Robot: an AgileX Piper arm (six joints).
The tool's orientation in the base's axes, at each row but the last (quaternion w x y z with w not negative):
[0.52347, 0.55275, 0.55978, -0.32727]
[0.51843, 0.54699, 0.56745, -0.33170]
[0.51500, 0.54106, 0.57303, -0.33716]
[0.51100, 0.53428, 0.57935, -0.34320]
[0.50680, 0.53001, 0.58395, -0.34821]
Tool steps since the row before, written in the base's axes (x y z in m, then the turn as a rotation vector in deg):
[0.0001, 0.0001, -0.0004, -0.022, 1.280, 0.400]
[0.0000, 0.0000, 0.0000, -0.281, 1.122, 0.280]
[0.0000, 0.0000, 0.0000, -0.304, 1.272, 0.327]
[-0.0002, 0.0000, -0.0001, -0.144, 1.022, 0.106]
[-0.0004, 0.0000, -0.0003, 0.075, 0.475, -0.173]
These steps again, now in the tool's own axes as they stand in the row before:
[0.0004, 0.0000, 0.0000, -0.029, 0.287, -1.310]
[0.0000, 0.0000, 0.0000, 0.006, -0.014, -1.190]
[0.0000, 0.0000, 0.0000, -0.001, 0.000, -1.348]
[0.0001, -0.0002, 0.0000, 0.159, 0.074, -1.023]
[0.0003, -0.0004, 0.0000, 0.298, 0.143, -0.389]

